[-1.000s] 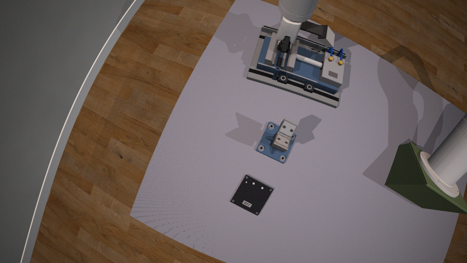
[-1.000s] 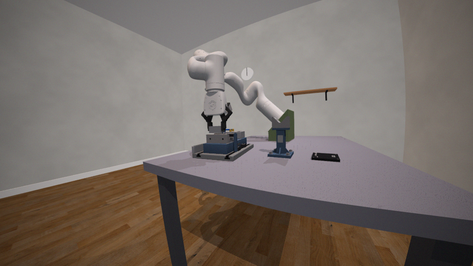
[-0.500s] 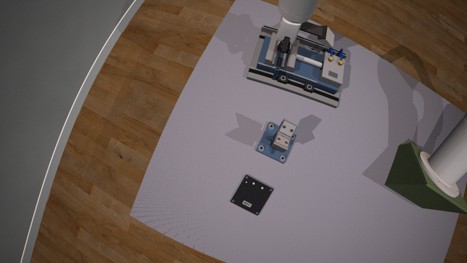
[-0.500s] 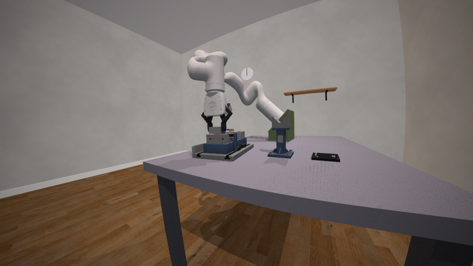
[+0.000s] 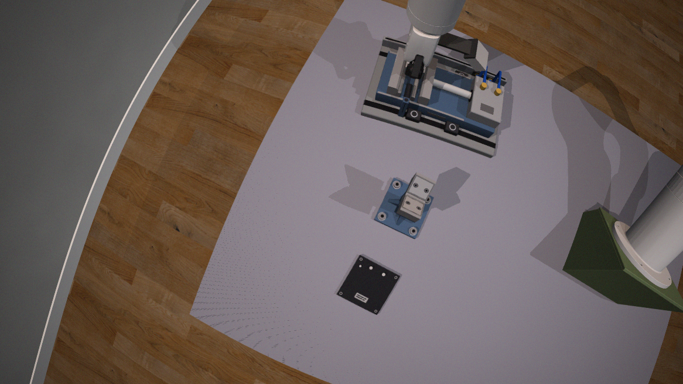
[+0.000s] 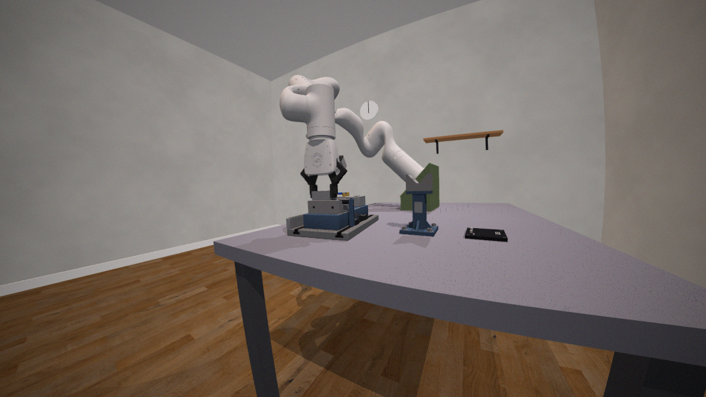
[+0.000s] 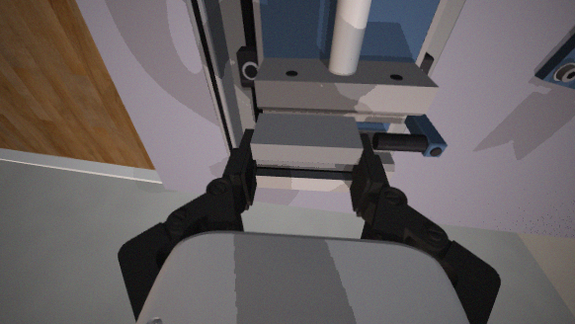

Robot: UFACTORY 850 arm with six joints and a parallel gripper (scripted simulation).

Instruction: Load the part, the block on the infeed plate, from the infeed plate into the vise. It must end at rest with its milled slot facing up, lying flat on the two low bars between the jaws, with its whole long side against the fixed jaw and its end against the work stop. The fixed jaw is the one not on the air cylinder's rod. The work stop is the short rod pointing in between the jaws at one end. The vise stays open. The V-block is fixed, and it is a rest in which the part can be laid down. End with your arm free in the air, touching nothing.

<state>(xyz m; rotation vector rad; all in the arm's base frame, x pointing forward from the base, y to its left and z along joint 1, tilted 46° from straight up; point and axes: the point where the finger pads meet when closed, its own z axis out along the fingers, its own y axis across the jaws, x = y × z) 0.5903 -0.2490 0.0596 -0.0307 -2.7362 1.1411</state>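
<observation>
Now: hand 30 mm short of the fixed jaw, 20 mm to the right of it and 40 mm above it. Round my hand: moving jaw (30 mm behind, 20 mm to the left, 40 mm below); then work stop (70 mm to the left, 30 mm below); then part (right at my hand).
</observation>
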